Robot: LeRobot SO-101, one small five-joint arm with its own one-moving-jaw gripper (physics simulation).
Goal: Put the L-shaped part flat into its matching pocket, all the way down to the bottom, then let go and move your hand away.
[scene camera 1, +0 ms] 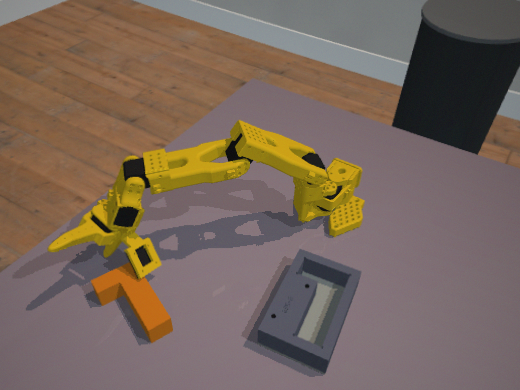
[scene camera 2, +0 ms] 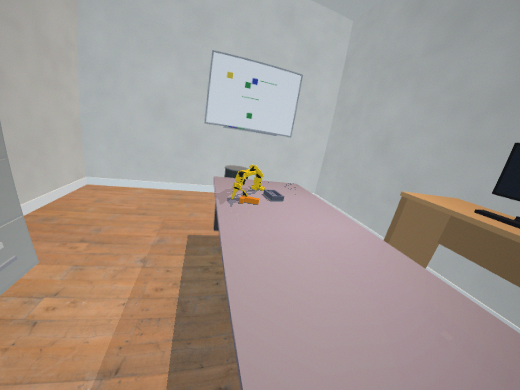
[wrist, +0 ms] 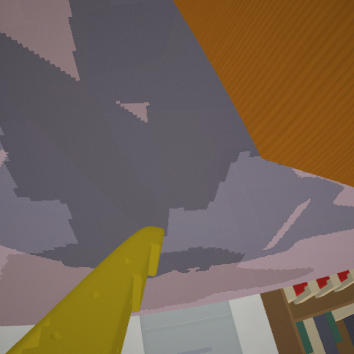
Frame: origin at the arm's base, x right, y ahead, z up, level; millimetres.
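Seen in the pictures: hand at its tool point: [scene camera 1: 105, 254] [scene camera 2: 232, 198] [wrist: 160, 245]; arm's base at its link origin: [scene camera 1: 323, 219] [scene camera 2: 258, 189].
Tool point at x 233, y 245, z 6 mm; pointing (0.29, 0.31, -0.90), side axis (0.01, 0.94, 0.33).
Observation:
Pixels of each thing's middle, then the offset from my tool point to it. "spot": a spot on its surface instead. Level surfaces: height alone.
- orange L-shaped part at the middle of its body: [scene camera 1: 131, 305] [scene camera 2: 249, 200] dy +45, dx -97, dz +9 mm
- dark grey block at the middle of its body: [scene camera 1: 311, 306] [scene camera 2: 273, 195] dy -79, dx -296, dz +13 mm
- block's L-shaped pocket at a spot on its surface: [scene camera 1: 316, 315] spot: dy -79, dx -305, dz -1 mm
- purplish table at its surface level: dz -6 mm
The orange L-shaped part [scene camera 1: 148, 306] [scene camera 2: 249, 200] [wrist: 295, 75] lies flat on the table, apart from the dark grey block [scene camera 1: 280, 325] [scene camera 2: 274, 196]. The block's L-shaped pocket [scene camera 1: 316, 315] is empty, with a pale floor. My gripper [scene camera 1: 80, 251] is wide open and empty, beside the short arm of the part on the far left side, above the table. Its camera mount [scene camera 1: 143, 257] covers a bit of the part's corner in the first scene view. In the wrist view one notched jaw [wrist: 112, 287] shows, with the part apart from it at upper right.
The purplish table [scene camera 1: 425, 300] [scene camera 2: 320, 280] has its edge behind my gripper. The arm's base [scene camera 1: 346, 217] stands behind the grey block. A dark round bin [scene camera 1: 450, 85] is beyond the table. A wooden desk [scene camera 2: 430, 225] stands off to the right in the second scene view.

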